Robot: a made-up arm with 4 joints. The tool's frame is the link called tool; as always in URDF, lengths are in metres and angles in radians. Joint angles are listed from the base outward. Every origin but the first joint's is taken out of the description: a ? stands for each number. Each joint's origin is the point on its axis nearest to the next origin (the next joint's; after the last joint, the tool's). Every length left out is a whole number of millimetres.
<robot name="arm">
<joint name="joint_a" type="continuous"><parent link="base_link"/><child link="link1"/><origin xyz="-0.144 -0.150 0.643" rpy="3.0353 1.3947 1.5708"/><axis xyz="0 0 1"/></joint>
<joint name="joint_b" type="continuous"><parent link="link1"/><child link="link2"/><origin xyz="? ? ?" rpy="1.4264 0.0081 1.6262"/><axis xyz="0 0 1"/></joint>
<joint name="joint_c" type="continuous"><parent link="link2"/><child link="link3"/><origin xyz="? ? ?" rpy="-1.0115 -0.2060 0.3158"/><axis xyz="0 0 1"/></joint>
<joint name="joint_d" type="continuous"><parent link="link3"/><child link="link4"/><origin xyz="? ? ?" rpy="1.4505 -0.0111 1.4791"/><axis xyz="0 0 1"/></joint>
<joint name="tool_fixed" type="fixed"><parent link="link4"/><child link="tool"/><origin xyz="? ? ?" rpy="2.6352 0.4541 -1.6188"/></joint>
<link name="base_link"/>
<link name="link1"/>
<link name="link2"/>
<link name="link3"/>
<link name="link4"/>
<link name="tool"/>
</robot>
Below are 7 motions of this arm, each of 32 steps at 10 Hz.
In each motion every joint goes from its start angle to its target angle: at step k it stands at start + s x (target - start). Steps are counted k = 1, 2, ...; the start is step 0. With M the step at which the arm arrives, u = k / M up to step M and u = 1 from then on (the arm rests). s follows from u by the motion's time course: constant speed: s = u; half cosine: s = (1 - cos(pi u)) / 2; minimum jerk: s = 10 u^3 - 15 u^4 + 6 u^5.
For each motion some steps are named. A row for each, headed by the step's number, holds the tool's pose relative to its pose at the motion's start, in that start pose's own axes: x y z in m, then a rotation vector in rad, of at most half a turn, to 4 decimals.
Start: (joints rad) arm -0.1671 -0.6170 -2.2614 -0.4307
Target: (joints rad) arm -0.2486 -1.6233 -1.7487 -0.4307
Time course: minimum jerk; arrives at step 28
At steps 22, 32:
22: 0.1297 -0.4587 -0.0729 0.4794 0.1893 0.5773
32: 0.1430 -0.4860 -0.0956 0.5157 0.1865 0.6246

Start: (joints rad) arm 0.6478 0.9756 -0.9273 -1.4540
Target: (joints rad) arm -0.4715 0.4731 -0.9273 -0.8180
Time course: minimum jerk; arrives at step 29
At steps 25, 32:
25: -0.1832 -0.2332 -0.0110 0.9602 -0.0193 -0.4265
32: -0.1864 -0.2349 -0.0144 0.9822 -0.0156 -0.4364

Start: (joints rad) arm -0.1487 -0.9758 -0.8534 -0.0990
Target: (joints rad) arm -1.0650 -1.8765 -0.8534 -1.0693
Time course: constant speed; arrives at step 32
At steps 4, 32:
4: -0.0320 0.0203 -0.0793 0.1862 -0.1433 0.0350
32: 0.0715 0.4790 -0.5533 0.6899 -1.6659 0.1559

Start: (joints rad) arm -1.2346 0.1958 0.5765 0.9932
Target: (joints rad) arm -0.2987 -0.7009 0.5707 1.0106
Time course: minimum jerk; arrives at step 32
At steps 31, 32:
31: 0.2552 0.4029 -0.2014 0.3392 -0.4284 -1.0451
32: 0.2554 0.4029 -0.2014 0.3393 -0.4286 -1.0453

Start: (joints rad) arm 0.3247 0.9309 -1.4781 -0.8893
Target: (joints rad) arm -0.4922 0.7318 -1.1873 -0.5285
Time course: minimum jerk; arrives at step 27
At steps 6, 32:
6: 0.0080 -0.0136 0.0137 0.0327 0.0548 -0.0231
32: 0.0936 -0.2080 0.0818 0.4119 0.6971 -0.1900

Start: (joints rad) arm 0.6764 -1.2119 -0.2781 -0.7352
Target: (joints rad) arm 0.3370 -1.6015 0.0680 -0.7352
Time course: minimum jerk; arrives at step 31
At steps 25, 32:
25: 0.0199 0.1808 -0.2377 -0.2276 -0.2428 -0.1576
32: 0.0256 0.1907 -0.2509 -0.2438 -0.2539 -0.1695

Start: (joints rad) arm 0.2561 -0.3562 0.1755 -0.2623
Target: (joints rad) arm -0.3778 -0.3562 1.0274 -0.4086
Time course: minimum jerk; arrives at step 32
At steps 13, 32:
13: -0.0072 0.0427 0.0335 -0.0305 0.0571 0.1146
32: -0.0083 0.1033 0.1273 -0.0615 0.1348 0.3935

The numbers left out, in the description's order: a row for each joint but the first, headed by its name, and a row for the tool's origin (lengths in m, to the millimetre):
joint_b: 0.096 0.147 0.000
joint_c: -0.047 0.501 0.000
joint_d: 0.026 -0.020 0.000
tool: -0.011 0.041 0.000

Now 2 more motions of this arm.
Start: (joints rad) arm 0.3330 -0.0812 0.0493 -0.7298
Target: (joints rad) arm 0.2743 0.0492 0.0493 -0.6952
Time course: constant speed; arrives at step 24
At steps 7, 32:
7: 0.0047 -0.0005 0.0211 0.0144 0.0390 -0.0062
32: 0.0188 -0.0046 0.0715 0.0485 0.1338 -0.0178

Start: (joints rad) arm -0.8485 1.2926 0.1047 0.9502
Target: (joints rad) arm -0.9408 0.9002 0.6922 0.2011
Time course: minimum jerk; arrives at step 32
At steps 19, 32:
19: 0.0038 0.0945 -0.1138 0.1791 -0.5500 0.2777
32: 0.0119 0.1501 -0.1556 0.2031 -0.8027 0.4056

